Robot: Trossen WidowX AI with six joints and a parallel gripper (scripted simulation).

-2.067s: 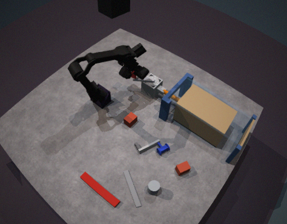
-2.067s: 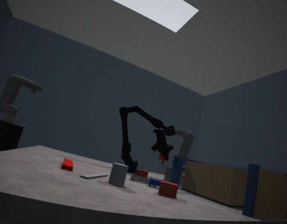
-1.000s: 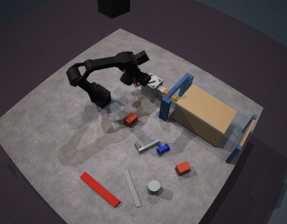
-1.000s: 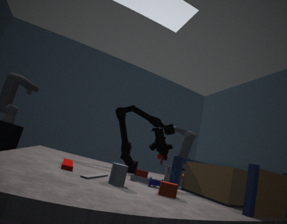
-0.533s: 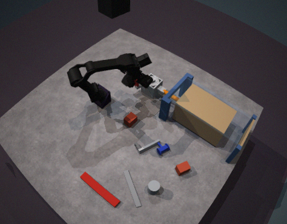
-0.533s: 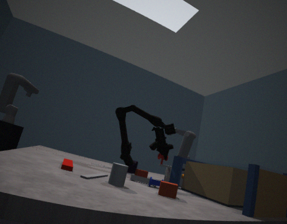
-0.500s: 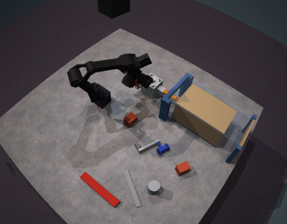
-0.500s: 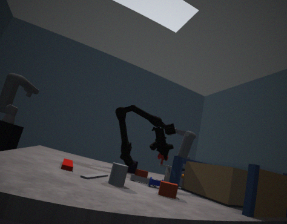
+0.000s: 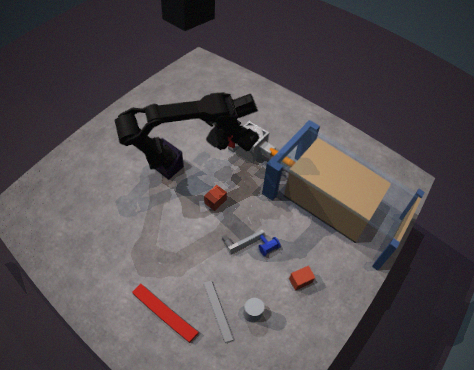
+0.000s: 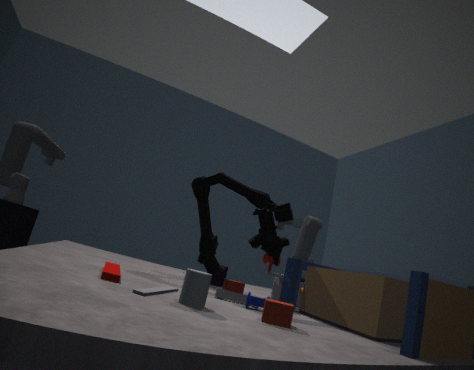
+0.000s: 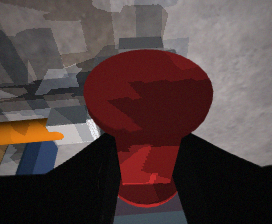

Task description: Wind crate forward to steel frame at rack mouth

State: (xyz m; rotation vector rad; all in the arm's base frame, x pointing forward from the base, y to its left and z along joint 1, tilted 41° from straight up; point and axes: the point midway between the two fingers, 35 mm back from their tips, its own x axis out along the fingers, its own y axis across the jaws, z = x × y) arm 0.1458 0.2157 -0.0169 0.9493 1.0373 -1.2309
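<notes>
Now: gripper tip 10 cm above the grey winch, 7 cm to the right of it and 2 cm past it. Round my gripper tip: blue t-shaped piece (30 cm ahead, 16 cm to the right, 12 cm below); then winch handle with red knob (3 cm below, 2 cm to the left); then grey strip (42 cm to the right, 36 cm ahead, 13 cm below).
</notes>
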